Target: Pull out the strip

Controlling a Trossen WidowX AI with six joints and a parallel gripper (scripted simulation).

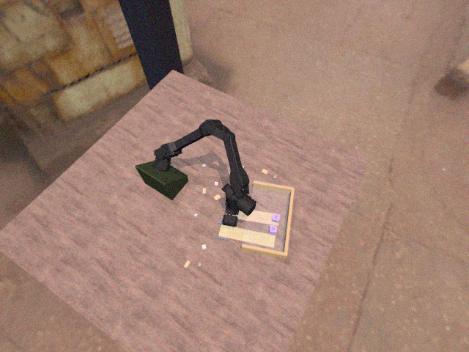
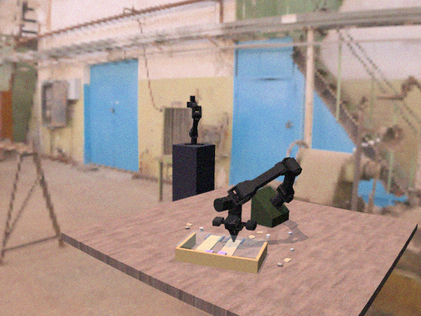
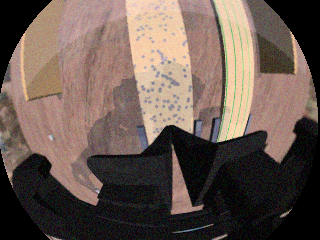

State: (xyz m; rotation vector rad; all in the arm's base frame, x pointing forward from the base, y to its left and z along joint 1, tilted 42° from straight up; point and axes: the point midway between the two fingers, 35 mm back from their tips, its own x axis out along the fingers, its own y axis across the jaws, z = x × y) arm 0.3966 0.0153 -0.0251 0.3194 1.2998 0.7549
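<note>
Right now the dotted strip is 9 cm ahead of my gripper tip and 3 cm to the left of it.
</note>
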